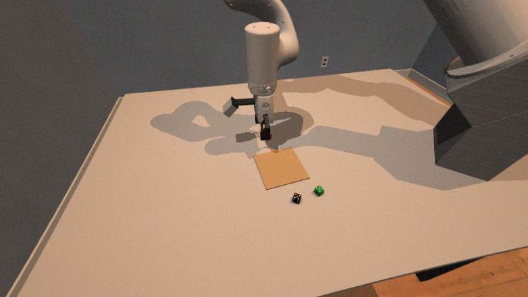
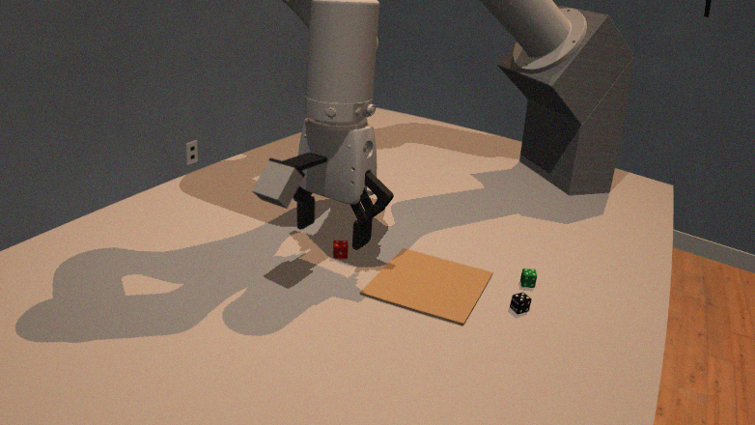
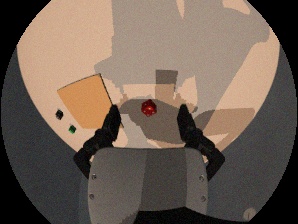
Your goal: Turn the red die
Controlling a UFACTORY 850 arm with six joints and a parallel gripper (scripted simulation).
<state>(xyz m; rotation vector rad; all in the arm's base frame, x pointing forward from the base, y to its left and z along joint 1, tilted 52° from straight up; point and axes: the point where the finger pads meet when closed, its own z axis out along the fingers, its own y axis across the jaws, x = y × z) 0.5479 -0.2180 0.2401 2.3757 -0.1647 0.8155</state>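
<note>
The red die lies 2 cm behind my hand, 1 cm to the left of it and 4 cm below it. From my hand the other things lie so: green die (1 cm behind, 28 cm to the left, 4 cm below); then black die (5 cm ahead, 26 cm to the left, 4 cm below); then mat (2 cm ahead, 14 cm to the left, 5 cm below).
</note>
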